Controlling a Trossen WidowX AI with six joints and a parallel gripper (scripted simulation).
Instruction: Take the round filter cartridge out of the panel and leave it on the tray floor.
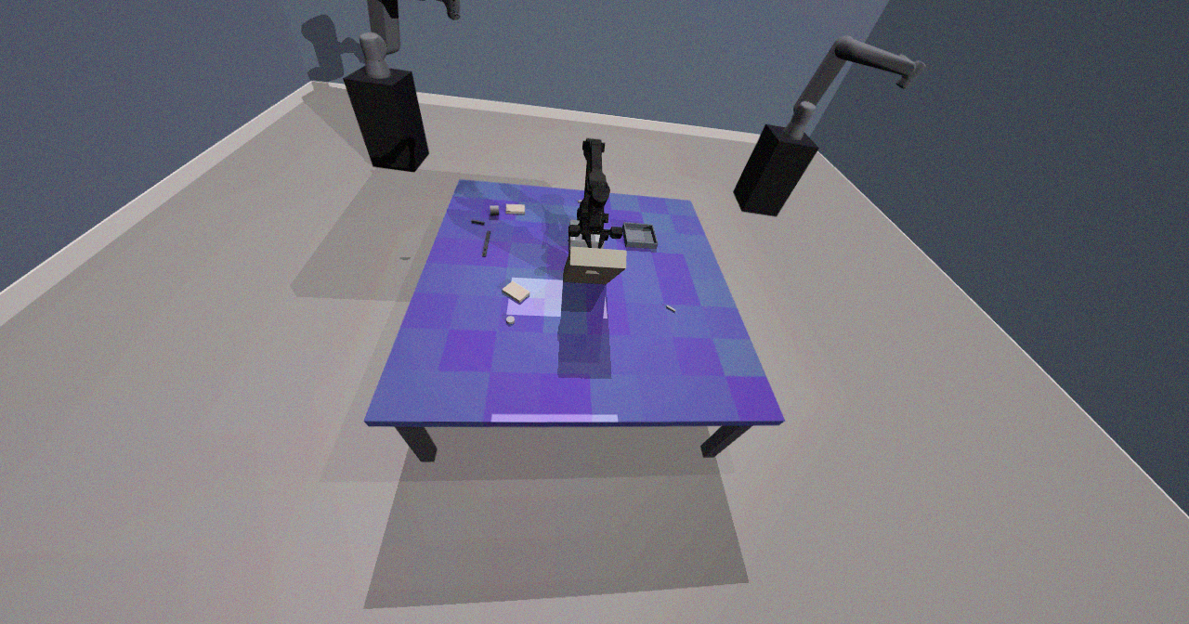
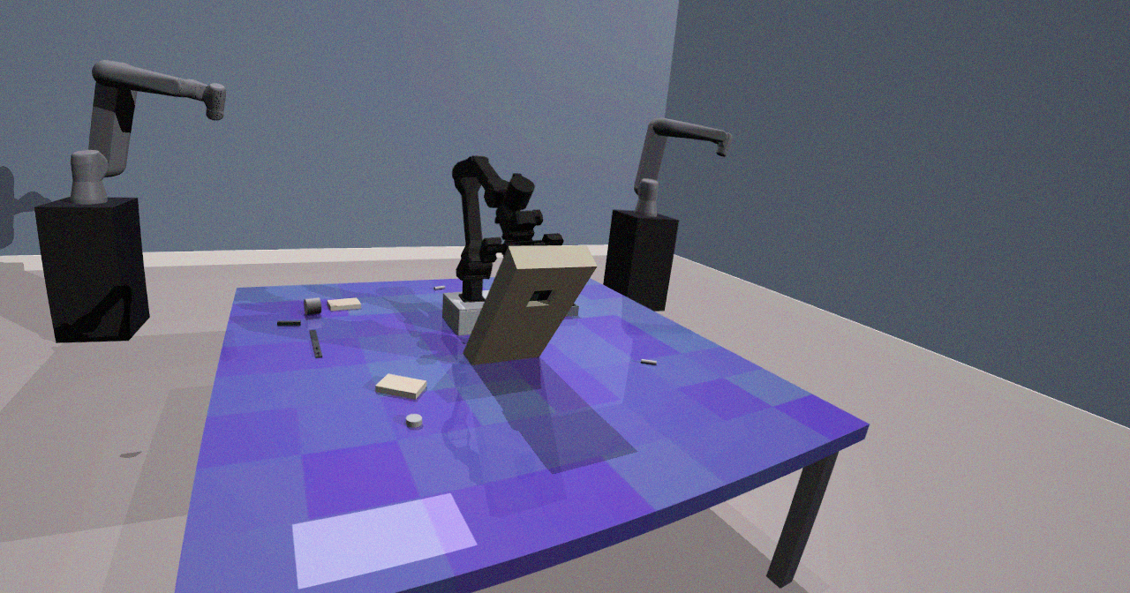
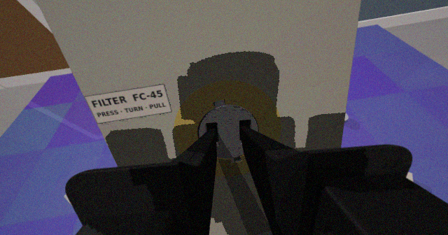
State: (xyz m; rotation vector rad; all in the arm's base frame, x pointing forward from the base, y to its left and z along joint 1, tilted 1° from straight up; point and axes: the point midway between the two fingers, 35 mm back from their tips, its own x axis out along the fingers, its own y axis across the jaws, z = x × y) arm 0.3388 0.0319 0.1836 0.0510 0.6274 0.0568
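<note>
Right now my gripper tip is 1 cm short of the filter cartridge and 1 cm above it. The rest, counted from my gripper tip: tan service panel: 3 cm behind, 8 cm below; dark tray: 45 cm behind, 24 cm to the left, 23 cm below; small disc: 14 cm ahead, 27 cm to the right, 24 cm below.
</note>
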